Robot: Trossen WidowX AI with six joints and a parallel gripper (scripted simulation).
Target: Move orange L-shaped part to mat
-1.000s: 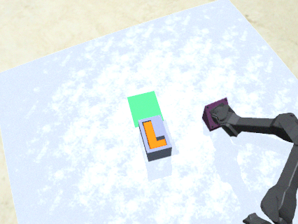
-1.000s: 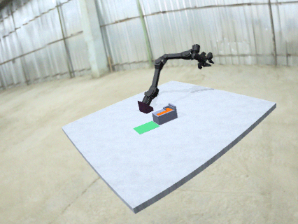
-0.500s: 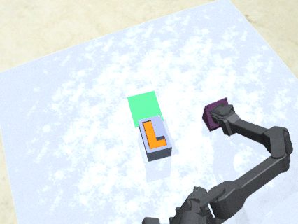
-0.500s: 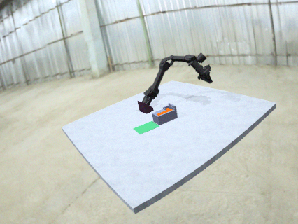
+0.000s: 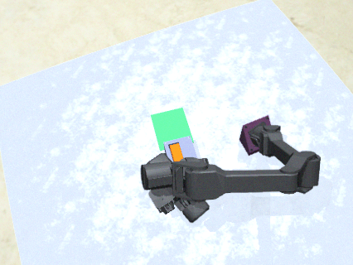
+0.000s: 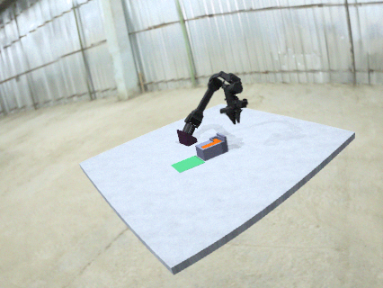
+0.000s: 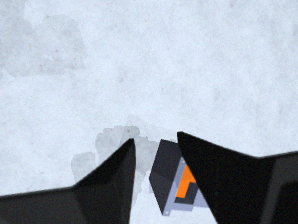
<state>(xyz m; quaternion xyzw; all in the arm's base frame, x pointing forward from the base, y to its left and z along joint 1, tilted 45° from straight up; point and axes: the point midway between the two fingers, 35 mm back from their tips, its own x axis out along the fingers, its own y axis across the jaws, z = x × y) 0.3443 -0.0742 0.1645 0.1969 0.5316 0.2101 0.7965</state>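
The orange L-shaped part lies 11 cm behind my gripper tip, 10 cm to the right of it and 10 cm below it. Also, from my gripper tip: green mat 15 cm behind, 26 cm to the right, 16 cm below.
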